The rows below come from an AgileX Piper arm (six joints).
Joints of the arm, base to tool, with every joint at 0 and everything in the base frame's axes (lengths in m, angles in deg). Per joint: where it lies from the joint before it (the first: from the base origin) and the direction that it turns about. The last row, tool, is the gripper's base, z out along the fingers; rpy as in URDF.
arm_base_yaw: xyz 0 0 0.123 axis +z
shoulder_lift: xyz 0 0 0 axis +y
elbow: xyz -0.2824 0 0.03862 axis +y
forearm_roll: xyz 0.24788 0 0.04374 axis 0.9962 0 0.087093
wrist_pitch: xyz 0 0 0 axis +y
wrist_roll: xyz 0.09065 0 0.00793 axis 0.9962 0 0.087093
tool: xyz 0 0 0 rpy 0 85.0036 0
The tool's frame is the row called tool.
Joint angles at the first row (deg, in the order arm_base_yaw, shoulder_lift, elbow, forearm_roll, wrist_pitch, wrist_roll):
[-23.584 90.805 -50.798 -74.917 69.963 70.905]
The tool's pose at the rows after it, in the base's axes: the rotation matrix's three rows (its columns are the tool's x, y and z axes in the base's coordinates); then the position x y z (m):
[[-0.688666 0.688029 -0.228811], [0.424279 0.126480 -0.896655], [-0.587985 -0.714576 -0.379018]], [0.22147 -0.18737 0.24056]
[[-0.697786 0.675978 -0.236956], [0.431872 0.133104 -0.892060], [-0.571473 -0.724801 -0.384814]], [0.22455 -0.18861 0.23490]
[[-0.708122 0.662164 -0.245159], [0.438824 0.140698 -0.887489], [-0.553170 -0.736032 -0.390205]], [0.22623 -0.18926 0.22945]
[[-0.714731 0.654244 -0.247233], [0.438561 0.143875 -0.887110], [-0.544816 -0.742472 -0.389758]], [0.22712 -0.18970 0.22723]
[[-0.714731 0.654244 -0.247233], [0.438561 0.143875 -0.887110], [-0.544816 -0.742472 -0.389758]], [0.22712 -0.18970 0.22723]
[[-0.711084 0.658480 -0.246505], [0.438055 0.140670 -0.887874], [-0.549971 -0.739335 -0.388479]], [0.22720 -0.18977 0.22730]
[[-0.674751 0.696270 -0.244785], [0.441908 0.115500 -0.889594], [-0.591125 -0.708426 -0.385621]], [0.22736 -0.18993 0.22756]
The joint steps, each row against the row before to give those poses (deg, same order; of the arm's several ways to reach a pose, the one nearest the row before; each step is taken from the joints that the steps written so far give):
[-0.001 1.135 -0.337 -1.530 -0.001 0.119]
[0.002 1.340 -0.293 0.247 0.002 -0.109]
[-0.001 1.052 0.001 0.229 -0.001 -0.226]
[-0.001 0.478 -0.001 -0.121 -0.001 -0.130]
[0.000 0.000 0.000 0.000 0.000 0.000]
[0.001 0.008 0.002 -0.105 0.001 0.398]
[0.000 0.001 -0.001 -0.229 -0.001 3.224]

